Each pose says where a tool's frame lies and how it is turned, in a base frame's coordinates. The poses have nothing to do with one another.
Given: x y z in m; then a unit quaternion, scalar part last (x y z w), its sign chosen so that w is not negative.
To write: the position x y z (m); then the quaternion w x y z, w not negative. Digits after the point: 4 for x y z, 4 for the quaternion.
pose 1, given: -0.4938 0.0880 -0.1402 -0.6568 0.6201 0.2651 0.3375
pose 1, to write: -0.4938 0.0880 -0.1402 0.3375 -0.6568 0.6201 0.2651
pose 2, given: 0.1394 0.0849 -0.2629 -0.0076 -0.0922 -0.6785 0.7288
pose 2, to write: 0.1394 0.0849 -0.2629 0.7288 -0.0076 -0.0922 -0.6785
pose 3, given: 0.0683 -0.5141 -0.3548 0.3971 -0.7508 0.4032 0.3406
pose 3, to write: 0.0683 -0.5141 -0.3548 0.3406 0.3971 -0.7508 0.4032
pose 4, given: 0.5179 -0.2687 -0.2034 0.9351 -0.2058 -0.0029 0.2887
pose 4, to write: 0.5179 -0.2687 -0.2034 0.2887 0.9351 -0.2058 -0.0029
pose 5, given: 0.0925 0.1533 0.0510 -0.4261 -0.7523 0.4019 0.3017
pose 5, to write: 0.0925 0.1533 0.0510 0.3017 -0.4261 -0.7523 0.4019
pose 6, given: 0.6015 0.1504 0.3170 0.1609 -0.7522 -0.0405 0.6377
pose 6, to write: 0.6015 0.1504 0.3170 0.6377 0.1609 -0.7522 -0.0405
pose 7, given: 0.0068 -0.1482 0.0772 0.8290 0.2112 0.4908 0.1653
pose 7, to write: 0.0068 -0.1482 0.0772 0.1653 0.8290 0.2112 0.4908
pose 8, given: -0.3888 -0.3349 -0.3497 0.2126 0.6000 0.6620 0.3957
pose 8, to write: -0.3888 -0.3349 -0.3497 0.3957 0.2126 0.6000 0.6620
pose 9, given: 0.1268 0.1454 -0.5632 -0.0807 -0.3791 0.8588 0.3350
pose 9, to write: 0.1268 0.1454 -0.5632 0.3350 -0.0807 -0.3791 0.8588
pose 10, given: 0.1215 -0.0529 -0.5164 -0.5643 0.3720 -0.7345 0.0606
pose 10, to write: 0.1215 -0.0529 -0.5164 0.0606 -0.5643 0.3720 -0.7345
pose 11, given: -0.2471 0.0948 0.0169 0.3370 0.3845 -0.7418 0.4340
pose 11, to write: -0.2471 0.0948 0.0169 0.4340 0.3370 0.3845 -0.7418
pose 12, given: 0.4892 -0.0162 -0.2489 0.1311 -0.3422 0.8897 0.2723
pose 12, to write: 0.4892 -0.0162 -0.2489 0.2723 0.1311 -0.3422 0.8897
